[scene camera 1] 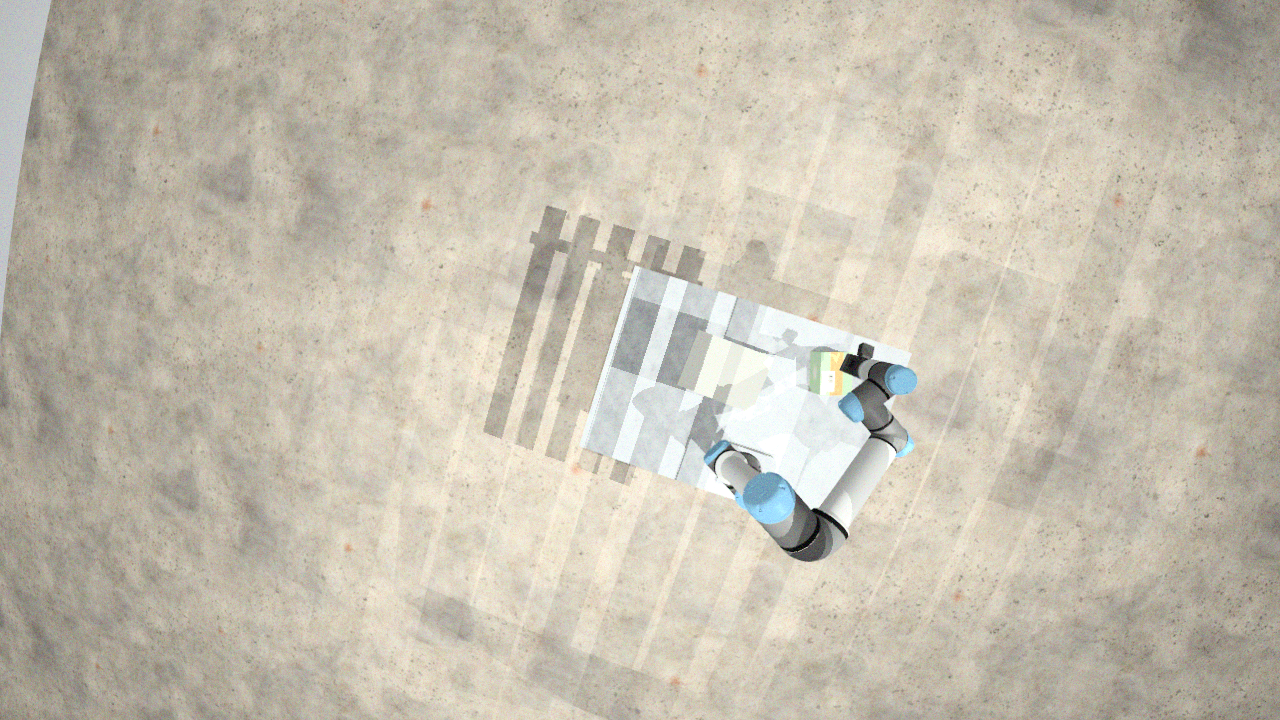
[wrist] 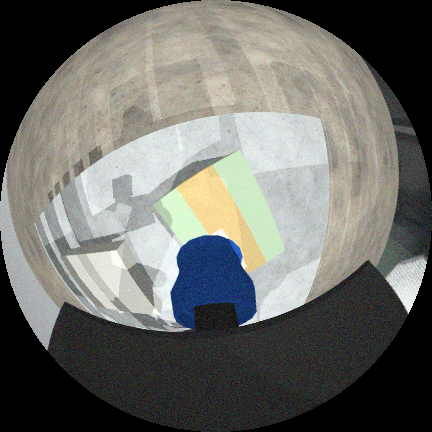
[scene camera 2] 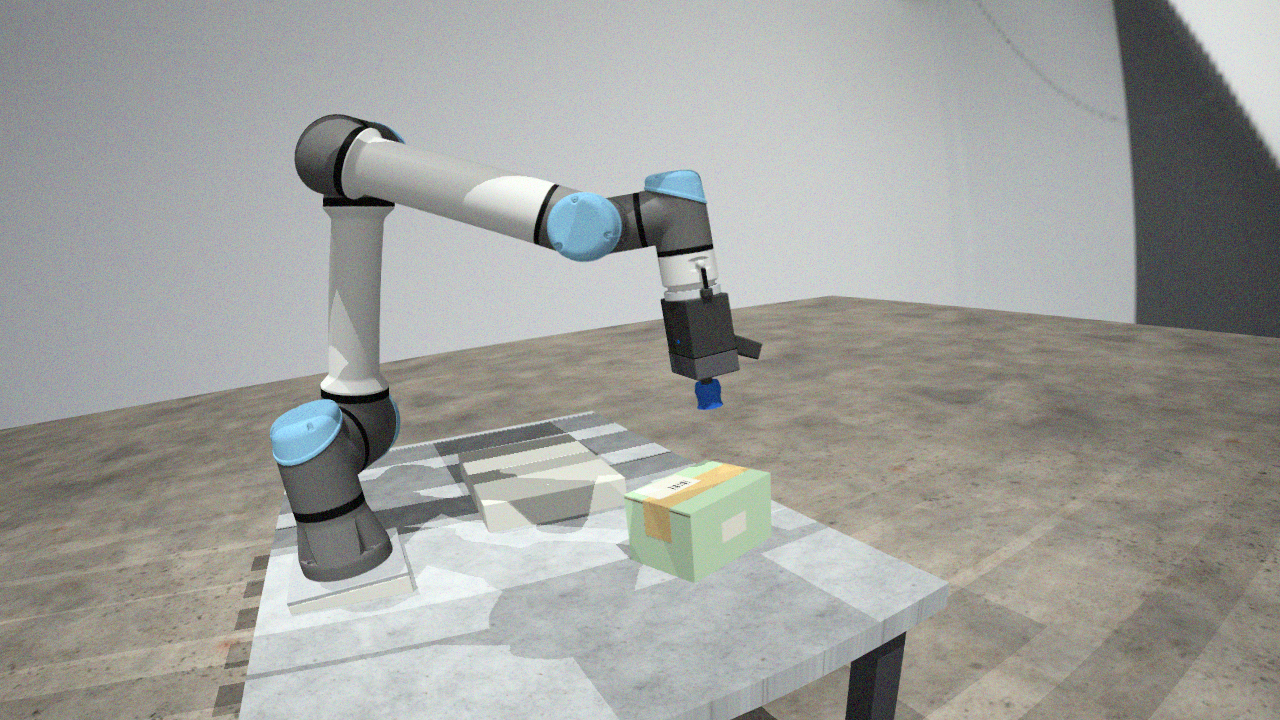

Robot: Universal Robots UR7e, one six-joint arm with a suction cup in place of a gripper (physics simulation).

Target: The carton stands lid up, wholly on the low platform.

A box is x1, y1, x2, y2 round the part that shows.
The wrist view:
my suction cup: 210, 271 [170, 235, 255, 328]
pale green carton: 223, 198 [153, 149, 284, 272], on the table
low cream platform: 107, 273 [60, 239, 161, 313], on the table
